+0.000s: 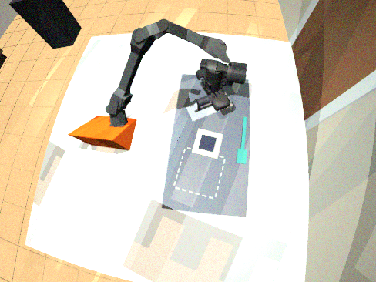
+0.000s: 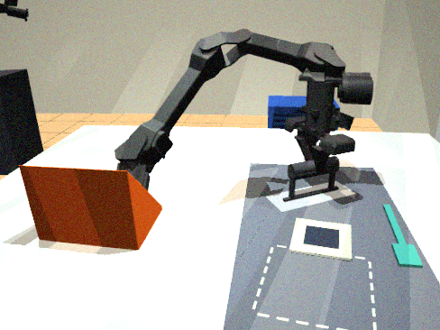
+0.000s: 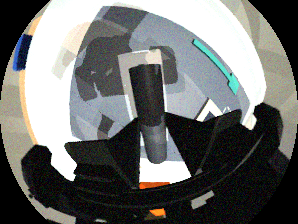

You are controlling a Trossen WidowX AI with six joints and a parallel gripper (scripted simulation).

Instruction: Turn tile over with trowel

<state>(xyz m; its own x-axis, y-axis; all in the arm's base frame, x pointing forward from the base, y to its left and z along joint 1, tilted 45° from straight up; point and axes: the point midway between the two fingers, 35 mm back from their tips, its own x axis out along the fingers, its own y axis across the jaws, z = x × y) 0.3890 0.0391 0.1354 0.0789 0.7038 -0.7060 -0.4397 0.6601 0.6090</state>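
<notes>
My gripper tip is now 30 mm above the small trowel, 20 mm short of it and 10 mm to the right of it. The rest, counted from my gripper tip: tile (180 mm to the right, 60 mm below, 10 mm behind); teal flat tool (180 mm to the right, 140 mm ahead, 60 mm below); grey mat (150 mm to the right, 90 mm below, 10 mm ahead).
</notes>
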